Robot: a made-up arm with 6 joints. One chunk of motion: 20 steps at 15 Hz.
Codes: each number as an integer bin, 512 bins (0 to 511) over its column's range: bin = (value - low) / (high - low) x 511, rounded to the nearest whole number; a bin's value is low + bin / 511 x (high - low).
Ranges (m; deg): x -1.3..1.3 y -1.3..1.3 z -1.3..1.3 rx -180..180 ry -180..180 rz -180..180
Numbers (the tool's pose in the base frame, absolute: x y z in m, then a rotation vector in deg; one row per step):
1: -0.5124 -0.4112 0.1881 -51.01 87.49 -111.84
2: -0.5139 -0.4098 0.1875 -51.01 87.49 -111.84
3: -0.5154 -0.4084 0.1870 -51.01 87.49 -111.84
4: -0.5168 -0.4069 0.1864 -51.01 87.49 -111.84
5: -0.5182 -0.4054 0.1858 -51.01 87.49 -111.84
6: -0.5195 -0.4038 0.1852 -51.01 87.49 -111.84
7: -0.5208 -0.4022 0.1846 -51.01 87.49 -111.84
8: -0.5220 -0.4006 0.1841 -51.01 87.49 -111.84
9: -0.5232 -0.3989 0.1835 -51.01 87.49 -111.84
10: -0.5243 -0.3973 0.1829 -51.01 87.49 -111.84
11: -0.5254 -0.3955 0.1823 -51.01 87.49 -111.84
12: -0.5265 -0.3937 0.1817 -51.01 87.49 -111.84
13: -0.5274 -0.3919 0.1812 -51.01 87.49 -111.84
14: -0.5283 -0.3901 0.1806 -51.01 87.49 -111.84
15: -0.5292 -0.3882 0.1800 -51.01 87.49 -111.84
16: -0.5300 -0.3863 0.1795 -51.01 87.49 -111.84
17: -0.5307 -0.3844 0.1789 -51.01 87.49 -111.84
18: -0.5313 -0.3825 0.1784 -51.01 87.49 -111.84
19: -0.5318 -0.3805 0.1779 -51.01 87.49 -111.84
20: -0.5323 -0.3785 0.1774 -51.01 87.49 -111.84
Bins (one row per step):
1: 155 175 292 183 380 97
2: 154 175 292 183 380 97
3: 154 175 292 183 380 97
4: 154 176 292 183 380 97
5: 154 176 292 183 380 97
6: 153 176 292 183 380 97
7: 153 176 292 183 380 97
8: 153 177 292 183 380 97
9: 153 177 292 183 380 97
10: 152 177 291 183 380 97
11: 152 178 291 183 380 97
12: 152 178 291 183 380 97
13: 152 178 291 183 380 97
14: 152 179 291 183 380 97
15: 151 179 291 183 380 97
16: 151 180 291 183 380 97
17: 151 180 291 183 380 97
18: 151 180 291 183 380 97
19: 151 181 290 183 380 97
20: 151 181 290 183 380 97

